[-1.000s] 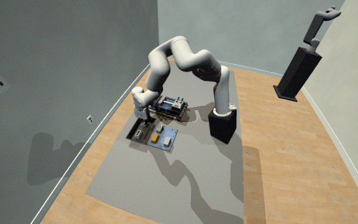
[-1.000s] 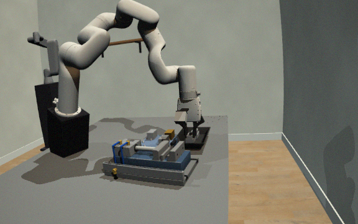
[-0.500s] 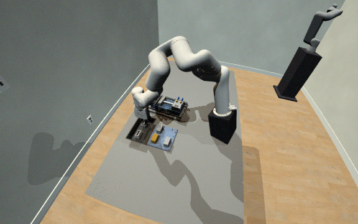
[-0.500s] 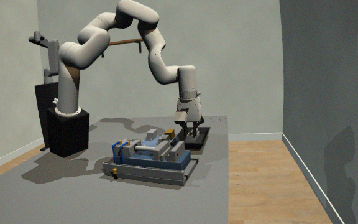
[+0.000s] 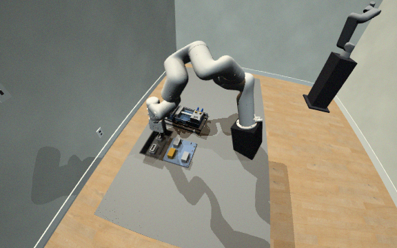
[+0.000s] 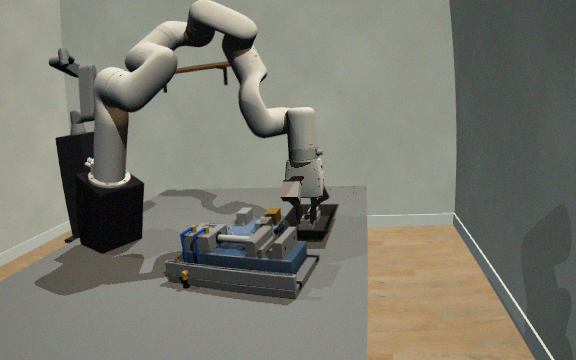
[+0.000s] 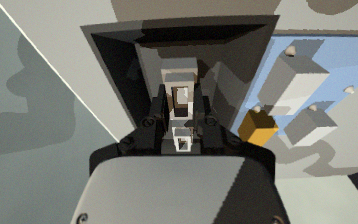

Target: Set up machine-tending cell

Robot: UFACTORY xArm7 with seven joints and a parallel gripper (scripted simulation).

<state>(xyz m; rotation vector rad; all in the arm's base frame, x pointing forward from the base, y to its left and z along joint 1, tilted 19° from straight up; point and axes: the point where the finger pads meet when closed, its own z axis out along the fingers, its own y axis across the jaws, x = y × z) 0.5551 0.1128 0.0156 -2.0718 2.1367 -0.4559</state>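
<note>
Now: the brass blank 120 mm behind my hand, 100 mm to the left of it and 40 mm below it. Round my hand: vise 230 mm to the right, 110 mm behind, 20 mm below; then white screw rod 220 mm to the right, 120 mm behind, 20 mm above.
</note>
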